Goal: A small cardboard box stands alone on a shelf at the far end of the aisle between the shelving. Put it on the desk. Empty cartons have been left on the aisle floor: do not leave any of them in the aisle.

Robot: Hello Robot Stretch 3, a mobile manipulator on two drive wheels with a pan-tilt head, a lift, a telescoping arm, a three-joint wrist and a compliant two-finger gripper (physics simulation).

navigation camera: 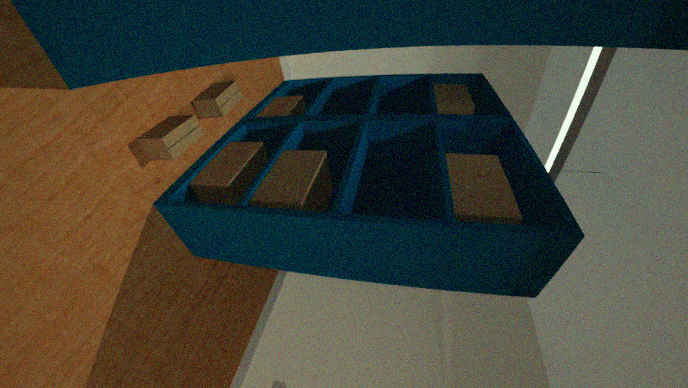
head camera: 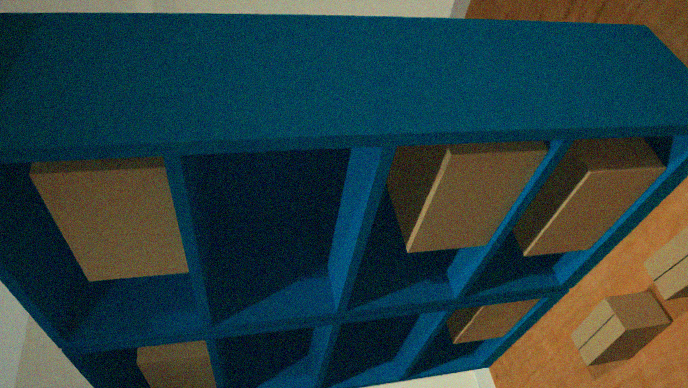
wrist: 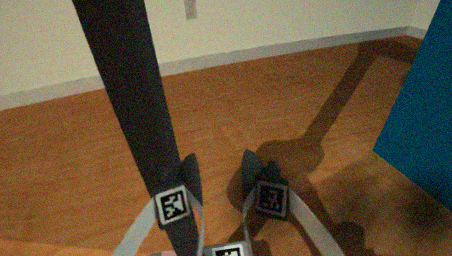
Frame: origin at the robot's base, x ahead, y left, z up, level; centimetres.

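Seen in the pictures: gripper, fingertip midpoint: (wrist: 221,169).
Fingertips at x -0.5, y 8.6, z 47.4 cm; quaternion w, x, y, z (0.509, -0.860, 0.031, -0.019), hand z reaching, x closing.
Offsets run from my fingertips to a thing's top centre.
Two closed-looking cartons stand on the aisle floor: a nearer one @[dx +149.8, dy -20.1, dz -29.4 cm] (head camera: 637,312) (navigation camera: 217,100) and another carton @[dx +106.6, dy -31.9, dz -29.4 cm] (head camera: 672,270) (navigation camera: 165,140). Brown boxes stand in a blue shelving unit (head camera: 300,80) (navigation camera: 350,250). One box (head camera: 175,362) (navigation camera: 454,99) is in a far high compartment, another box (head camera: 500,320) (navigation camera: 282,106) in a far low one; I cannot tell which is the task's small box. My gripper (wrist: 221,169) is open, with floor showing between its fingertips, away from every carton. It does not show in the head or navigation view. The desk does not show.
More boxes (head camera: 120,220) (head camera: 480,195) (head camera: 595,205) fill nearer compartments. A second blue unit (navigation camera: 350,25) stands across the aisle. In the wrist view a blue panel (wrist: 425,115) is at the right, a dark bar (wrist: 130,90) at the left, and a wall (wrist: 275,20) behind.
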